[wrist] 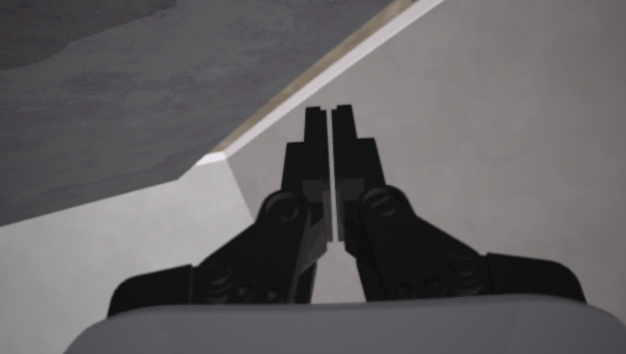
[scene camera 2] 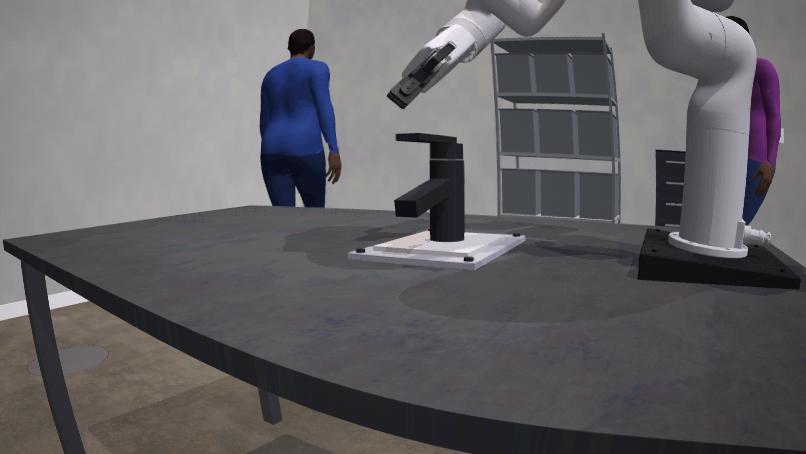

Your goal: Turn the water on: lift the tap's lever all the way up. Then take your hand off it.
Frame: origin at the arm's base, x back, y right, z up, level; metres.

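Seen in the pictures: gripper, fingertip midpoint: (wrist: 330, 138) (scene camera 2: 396, 100); arm's base at its link origin: (scene camera 2: 707, 247).
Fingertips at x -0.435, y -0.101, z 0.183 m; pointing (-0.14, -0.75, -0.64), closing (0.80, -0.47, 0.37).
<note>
Offsets run from my fingertips to a thing's top centre. "spot": to the spot under its first point. Level surfaces: height alone.
The black tap {spot: dx +0.057, dy +0.035, dz -0.134 m} (scene camera 2: 447, 197) stands upright on a white base plate {dx +0.044, dy +0.055, dz -0.196 m} (scene camera 2: 417, 261) in scene camera 2, its square spout pointing left. Its flat lever {dx +0.053, dy -0.003, dz -0.052 m} (scene camera 2: 425, 137) lies across the top of the body, nearly level, pointing left over the spout with a tall gap between them. My gripper (scene camera 2: 397, 100) (wrist: 330, 138) is shut and empty. It hangs tilted down to the left, above the lever's free end, with a visible gap between fingertips and lever. The tap does not show in the wrist view.
The dark table top {dz -0.208 m} (scene camera 2: 315, 315) (wrist: 125, 115) carries the plate and my arm's black base (scene camera 2: 693, 269). A person in blue (scene camera 2: 296, 107) stands behind the table, and one in purple (scene camera 2: 769, 112) stands behind my arm. A shelf rack (scene camera 2: 555, 98) stands at the back.
</note>
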